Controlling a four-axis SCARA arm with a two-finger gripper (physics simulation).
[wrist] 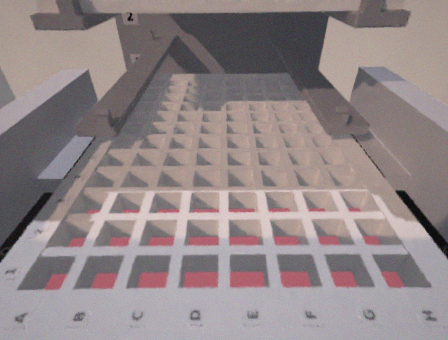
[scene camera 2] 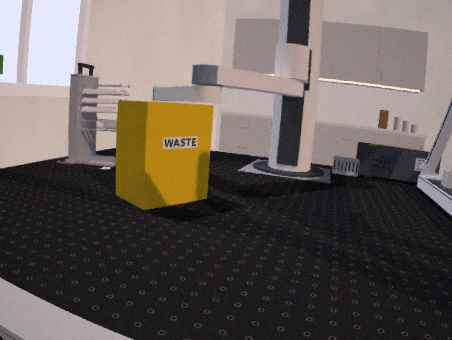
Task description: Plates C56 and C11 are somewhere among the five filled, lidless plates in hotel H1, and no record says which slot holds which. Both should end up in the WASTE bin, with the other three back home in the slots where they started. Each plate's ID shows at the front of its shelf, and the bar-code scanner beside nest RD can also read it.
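Where they show: gripper, fingertip midpoint: (wrist: pixel 223 94) (scene camera 2: pixel 113 121); arm's base at its link origin: (scene camera 2: pixel 288 173).
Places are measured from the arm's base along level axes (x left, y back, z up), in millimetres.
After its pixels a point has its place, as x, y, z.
Observation:
Plate C11 (wrist: pixel 224 235) @[-460, -279, 141], lidless with red wells, lies level in the lowest slot of hotel H1 (scene camera 2: pixel 82 120) @[-602, -363, 147], under the bare rails of slot 2. Its front ID is below the wrist view. My gripper (wrist: pixel 223 94) @[-525, -295, 145] is shut on C11, one finger along each long side; in the scene view it is hidden behind the WASTE bin. More plates (scene camera 2: pixel 104 108) @[-531, -339, 187] sit on the upper shelves, their IDs unreadable. Plate C56 cannot be made out. The yellow WASTE bin (scene camera 2: pixel 175 120) @[-154, -589, 179] stands in front and to the right of the hotel; its inside is hidden.
The third shelf's underside crosses the top of the wrist view, close above. The arm (scene camera 2: pixel 255 82) @[-69, -330, 280] reaches left from its column (scene camera 2: pixel 290 130) @[1, -77, 154], behind the bin. A dark box (scene camera 2: pixel 392 160) @[369, 34, 89] and a slotted grey block (scene camera 2: pixel 345 166) @[201, 45, 44] stand right of the column. A white frame (scene camera 2: pixel 440 150) @[495, -100, 155] stands at far right.

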